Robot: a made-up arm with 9 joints.
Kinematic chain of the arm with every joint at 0, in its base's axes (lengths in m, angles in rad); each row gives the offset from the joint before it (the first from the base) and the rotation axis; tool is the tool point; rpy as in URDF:
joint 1: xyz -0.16 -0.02 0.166 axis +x
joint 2: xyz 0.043 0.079 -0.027 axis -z
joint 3: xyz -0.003 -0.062 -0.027 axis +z
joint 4: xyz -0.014 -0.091 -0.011 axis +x
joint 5: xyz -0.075 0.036 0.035 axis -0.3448 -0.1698 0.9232
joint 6: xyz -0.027 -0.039 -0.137 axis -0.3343 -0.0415 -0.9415
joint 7: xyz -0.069 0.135 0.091 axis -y
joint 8: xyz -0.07 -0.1 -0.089 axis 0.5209 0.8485 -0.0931
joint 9: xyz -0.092 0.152 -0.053 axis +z
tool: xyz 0.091 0.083 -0.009 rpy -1.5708 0 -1.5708
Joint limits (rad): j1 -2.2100..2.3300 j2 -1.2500..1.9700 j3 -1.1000..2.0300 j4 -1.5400..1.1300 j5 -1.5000..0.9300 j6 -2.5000..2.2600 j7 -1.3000..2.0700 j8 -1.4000..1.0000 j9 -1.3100..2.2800
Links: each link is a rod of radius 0.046 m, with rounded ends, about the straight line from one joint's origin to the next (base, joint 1, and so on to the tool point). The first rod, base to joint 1, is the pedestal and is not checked.
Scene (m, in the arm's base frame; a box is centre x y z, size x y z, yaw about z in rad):
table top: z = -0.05
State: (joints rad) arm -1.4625 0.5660 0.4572 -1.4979 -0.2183 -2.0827 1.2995 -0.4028 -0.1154
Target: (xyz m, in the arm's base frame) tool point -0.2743 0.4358 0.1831
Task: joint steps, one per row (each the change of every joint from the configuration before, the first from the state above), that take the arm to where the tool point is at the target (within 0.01 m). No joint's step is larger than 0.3 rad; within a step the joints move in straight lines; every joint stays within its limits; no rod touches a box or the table.
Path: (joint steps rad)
1: 0.2092 0.1269 -0.0068 -0.0105 0.0547 0.0234 -0.0458 0.2239 0.1270
2: 0.2093 0.1269 -0.0067 -0.0106 0.0548 0.0235 -0.0457 0.2239 0.1269
3: 0.2092 0.1269 -0.0068 -0.0105 0.0547 0.0234 -0.0458 0.2239 0.1270
4: 0.2092 0.1270 -0.0068 -0.0105 0.0547 0.0234 -0.0457 0.2239 0.1270
5: 0.1416 0.1305 -0.2180 0.0000 0.0143 -0.1289 0.0105 -0.2180 -0.0285
6: 0.1417 0.1306 -0.2180 0.0000 0.0143 -0.1289 0.0104 -0.2180 -0.0285
7: 0.1416 0.1306 -0.2180 0.0000 0.0143 -0.1290 0.0105 -0.2180 -0.0284

